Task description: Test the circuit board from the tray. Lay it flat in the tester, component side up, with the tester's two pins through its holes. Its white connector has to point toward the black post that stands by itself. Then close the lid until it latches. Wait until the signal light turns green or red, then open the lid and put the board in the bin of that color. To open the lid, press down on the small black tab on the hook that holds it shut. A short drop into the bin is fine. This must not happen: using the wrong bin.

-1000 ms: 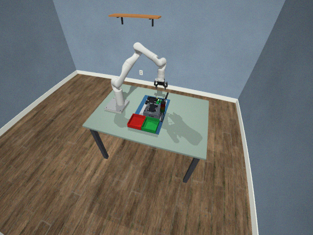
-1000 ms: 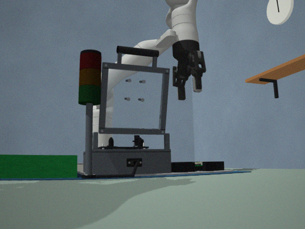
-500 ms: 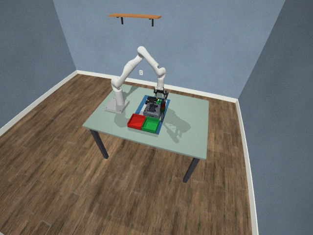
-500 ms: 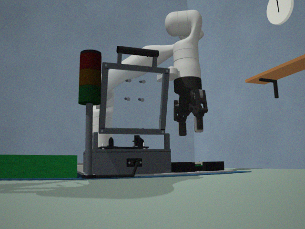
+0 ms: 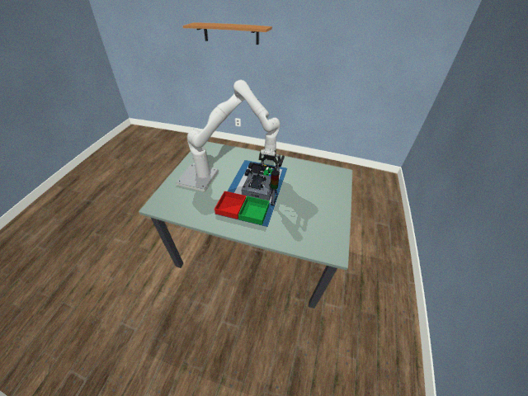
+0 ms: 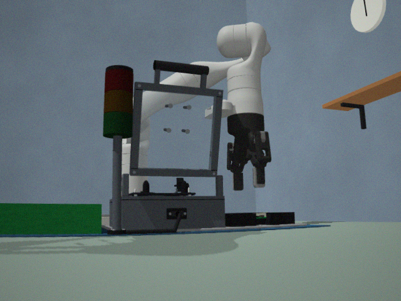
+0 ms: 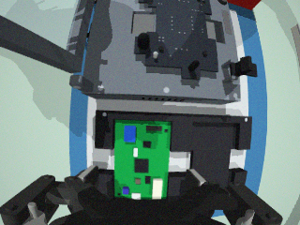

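Right now the green circuit board is 60 mm below my hand. Round my hand: red bin 390 mm to the right, 70 mm below, 70 mm behind; green bin 360 mm to the right, 80 mm ahead, 70 mm below; clear lid 150 mm to the right, 120 mm ahead, 100 mm above.
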